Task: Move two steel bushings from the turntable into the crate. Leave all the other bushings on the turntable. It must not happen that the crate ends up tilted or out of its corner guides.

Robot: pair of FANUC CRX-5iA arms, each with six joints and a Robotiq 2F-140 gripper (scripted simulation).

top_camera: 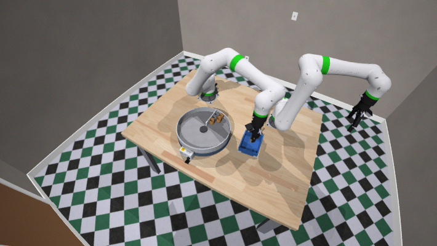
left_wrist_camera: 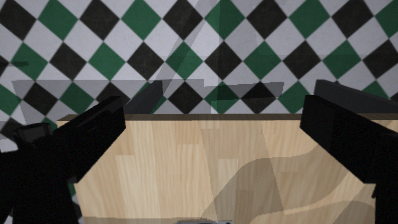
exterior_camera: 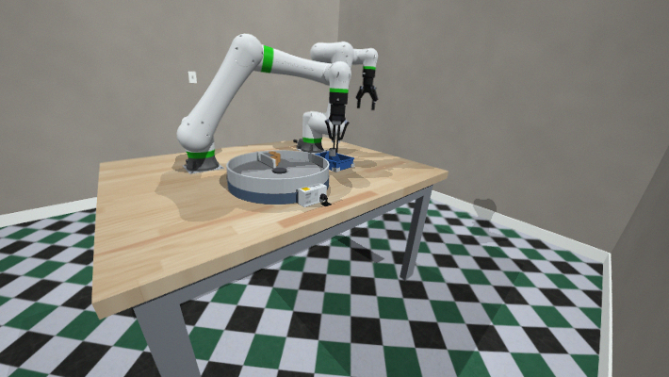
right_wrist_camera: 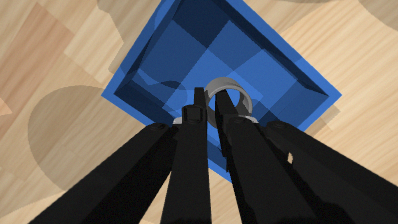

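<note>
Now: the blue crate 80 mm below my right hand, 10 mm to the right of it and 10 mm behind it. Round my right hand: turntable 380 mm to the right, 70 mm ahead, 50 mm below.
</note>
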